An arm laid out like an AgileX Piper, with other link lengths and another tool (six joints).
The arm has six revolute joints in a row. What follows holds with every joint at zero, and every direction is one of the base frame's. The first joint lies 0.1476 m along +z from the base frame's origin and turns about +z. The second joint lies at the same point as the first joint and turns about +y. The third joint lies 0.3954 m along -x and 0.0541 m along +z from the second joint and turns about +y. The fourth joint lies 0.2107 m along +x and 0.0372 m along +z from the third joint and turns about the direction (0.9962, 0, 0.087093). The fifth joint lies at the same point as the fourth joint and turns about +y. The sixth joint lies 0.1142 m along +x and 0.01 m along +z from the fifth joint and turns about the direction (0.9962, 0, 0.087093). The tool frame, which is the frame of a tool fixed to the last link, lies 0.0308 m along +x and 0.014 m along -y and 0.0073 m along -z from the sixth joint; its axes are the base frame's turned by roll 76.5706, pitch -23.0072 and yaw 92.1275 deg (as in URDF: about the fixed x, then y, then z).
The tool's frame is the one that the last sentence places.
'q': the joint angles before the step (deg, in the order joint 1, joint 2, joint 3, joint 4, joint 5, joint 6). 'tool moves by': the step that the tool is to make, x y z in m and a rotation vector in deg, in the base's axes. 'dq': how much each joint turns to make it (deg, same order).
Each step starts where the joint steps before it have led.
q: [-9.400 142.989 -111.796 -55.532 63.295 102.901]
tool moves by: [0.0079 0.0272 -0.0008 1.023 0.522 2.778]
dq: [2.703 -0.029 -0.209 1.318 0.123 -1.131]
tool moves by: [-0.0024 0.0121 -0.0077 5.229 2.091 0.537]
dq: [0.242 -0.005 -0.290 6.253 -0.019 -4.286]
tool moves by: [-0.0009 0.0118 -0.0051 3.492 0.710 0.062]
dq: [0.502 -0.032 0.016 4.020 -0.007 -1.718]
